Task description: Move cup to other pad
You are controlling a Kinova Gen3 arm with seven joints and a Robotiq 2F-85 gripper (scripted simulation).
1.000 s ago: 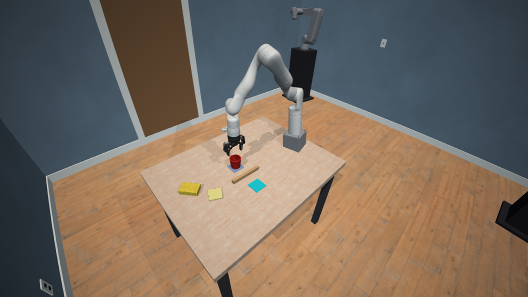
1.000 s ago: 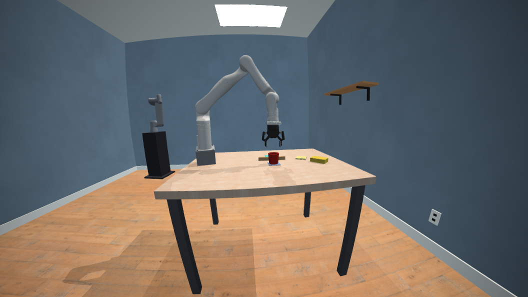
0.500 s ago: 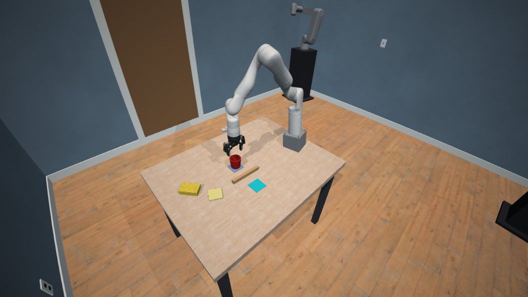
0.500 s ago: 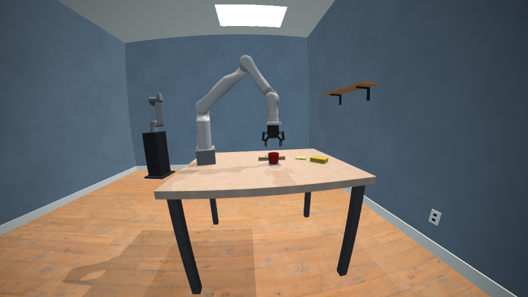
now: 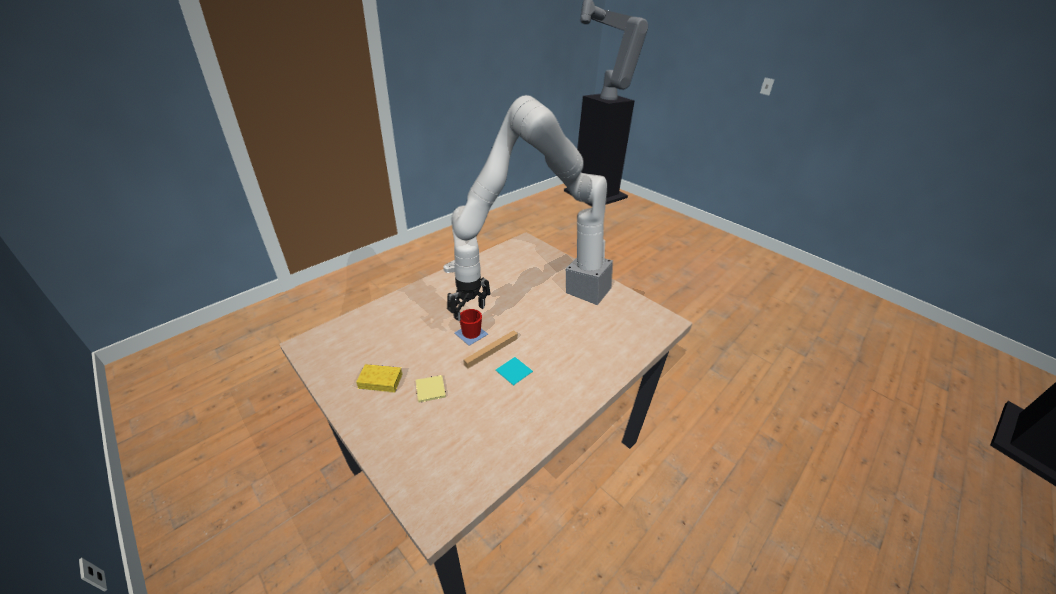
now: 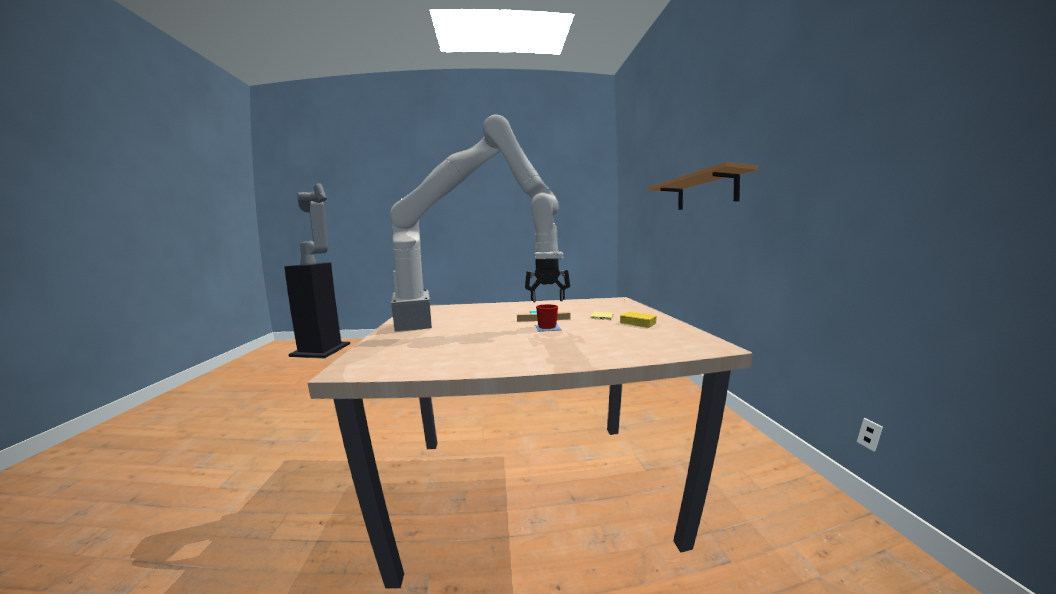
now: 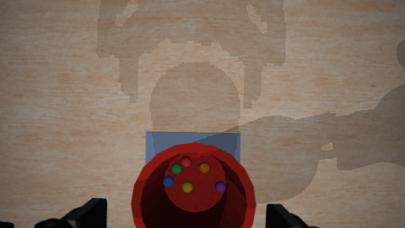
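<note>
Right now the red cup is 7 cm below my hand. The rest, counted from my hand: wooden rail: 1 cm behind, 10 cm to the left, 9 cm below.
</note>
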